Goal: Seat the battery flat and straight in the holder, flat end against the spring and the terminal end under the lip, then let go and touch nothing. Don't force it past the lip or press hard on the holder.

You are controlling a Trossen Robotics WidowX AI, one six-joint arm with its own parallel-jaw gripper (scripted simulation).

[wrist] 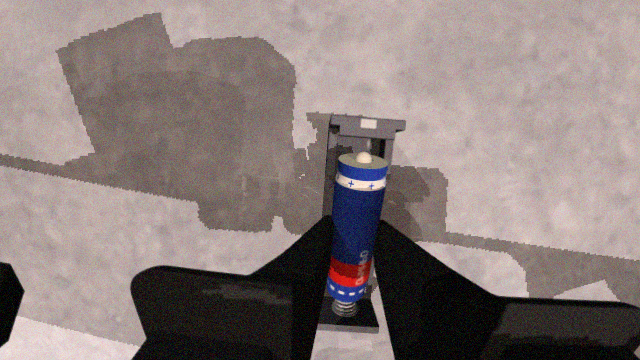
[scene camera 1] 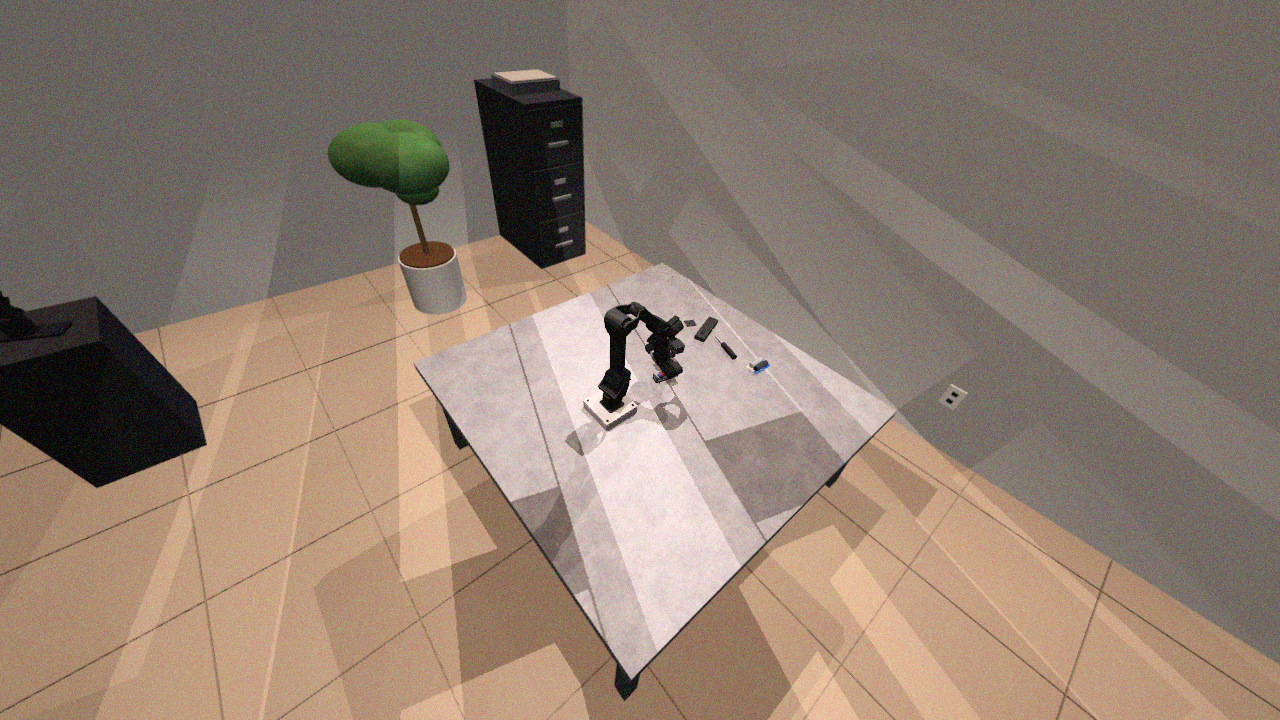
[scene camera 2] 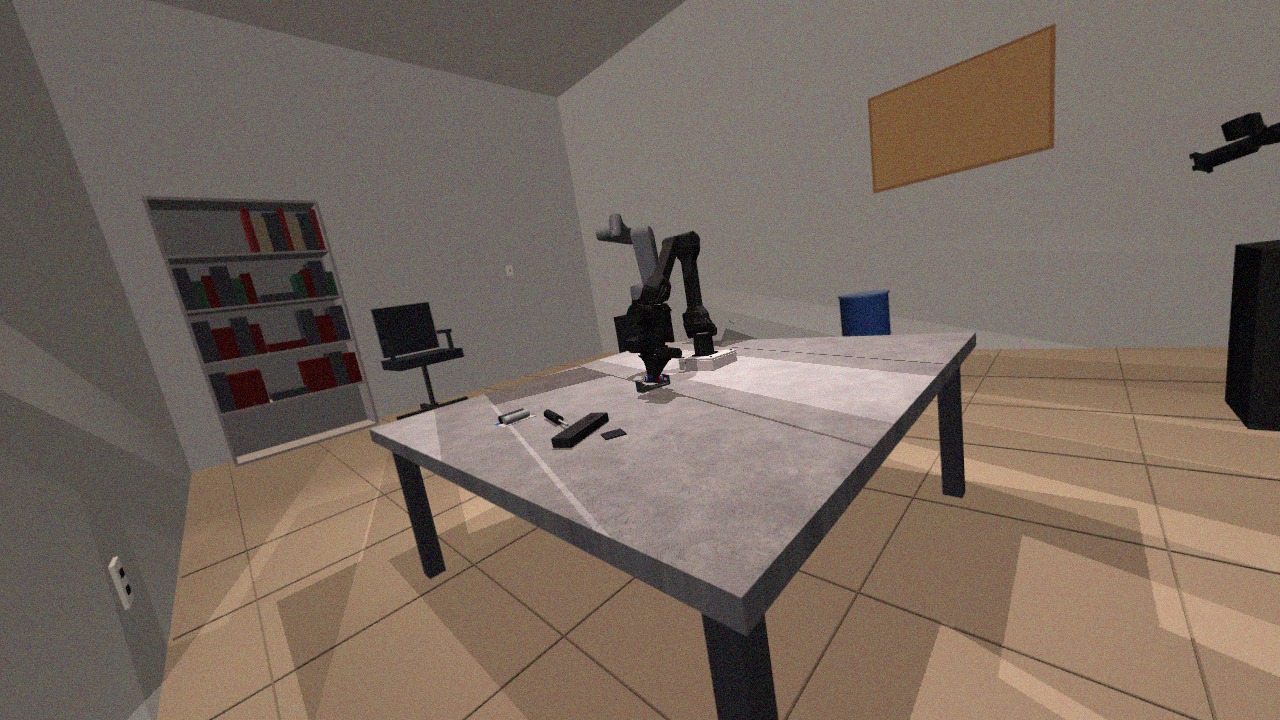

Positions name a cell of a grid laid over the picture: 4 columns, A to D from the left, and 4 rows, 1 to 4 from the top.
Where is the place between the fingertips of the gripper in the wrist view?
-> At C3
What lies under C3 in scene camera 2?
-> The gripper.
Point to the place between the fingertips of the gripper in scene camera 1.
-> C3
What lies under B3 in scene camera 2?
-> A black bar.
